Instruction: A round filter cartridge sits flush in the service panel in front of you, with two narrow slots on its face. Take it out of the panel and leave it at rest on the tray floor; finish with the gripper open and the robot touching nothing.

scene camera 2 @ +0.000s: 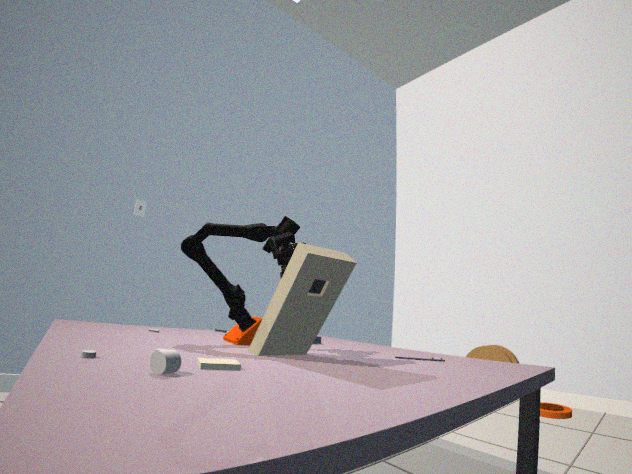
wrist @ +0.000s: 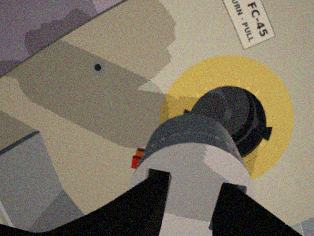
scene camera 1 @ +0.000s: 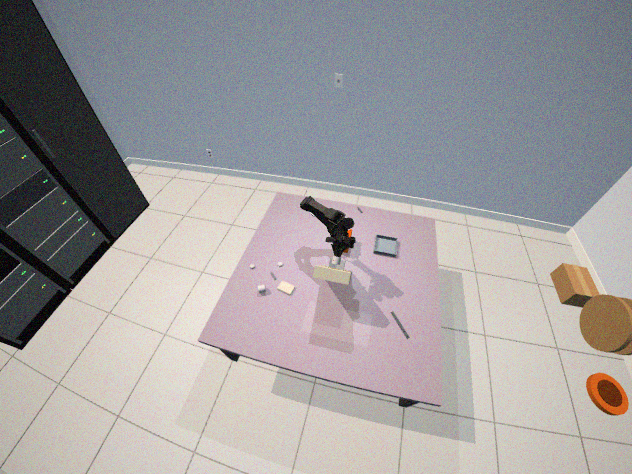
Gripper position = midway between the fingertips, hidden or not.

I see my gripper (wrist: 191, 186) and a beige service panel (scene camera 2: 314, 278).
The beige service panel also shows in the wrist view (wrist: 97, 93).
